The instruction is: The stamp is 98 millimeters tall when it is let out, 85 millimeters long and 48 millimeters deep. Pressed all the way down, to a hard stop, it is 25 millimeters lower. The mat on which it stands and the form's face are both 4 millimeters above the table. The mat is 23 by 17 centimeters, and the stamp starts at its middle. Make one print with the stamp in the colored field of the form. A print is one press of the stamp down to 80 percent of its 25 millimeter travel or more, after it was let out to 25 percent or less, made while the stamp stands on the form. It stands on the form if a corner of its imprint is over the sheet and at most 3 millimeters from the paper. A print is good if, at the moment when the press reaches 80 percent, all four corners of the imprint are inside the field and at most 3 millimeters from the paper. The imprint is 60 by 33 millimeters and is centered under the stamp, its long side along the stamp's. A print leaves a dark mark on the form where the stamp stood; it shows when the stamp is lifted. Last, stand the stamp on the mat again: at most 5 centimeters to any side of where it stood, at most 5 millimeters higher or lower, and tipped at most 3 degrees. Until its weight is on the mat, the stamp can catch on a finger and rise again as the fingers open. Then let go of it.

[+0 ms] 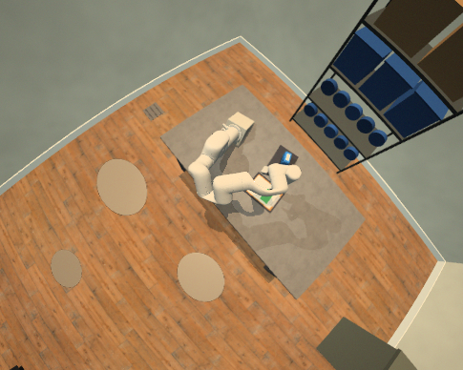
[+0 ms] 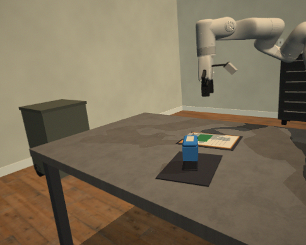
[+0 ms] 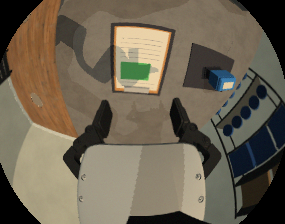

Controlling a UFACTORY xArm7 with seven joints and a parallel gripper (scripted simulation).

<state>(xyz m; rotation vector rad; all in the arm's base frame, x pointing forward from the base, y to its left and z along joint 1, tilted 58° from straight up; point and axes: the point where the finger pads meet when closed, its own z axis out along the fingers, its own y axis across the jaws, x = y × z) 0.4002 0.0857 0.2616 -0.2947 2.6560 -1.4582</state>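
Now: the blue stamp 2 cm behind my hand, 28 cm to the left of it and 16 cm below it. Also, from my hand: form 1 cm ahead, 21 cm below; then mat 2 cm behind, 28 cm to the left, 21 cm below.
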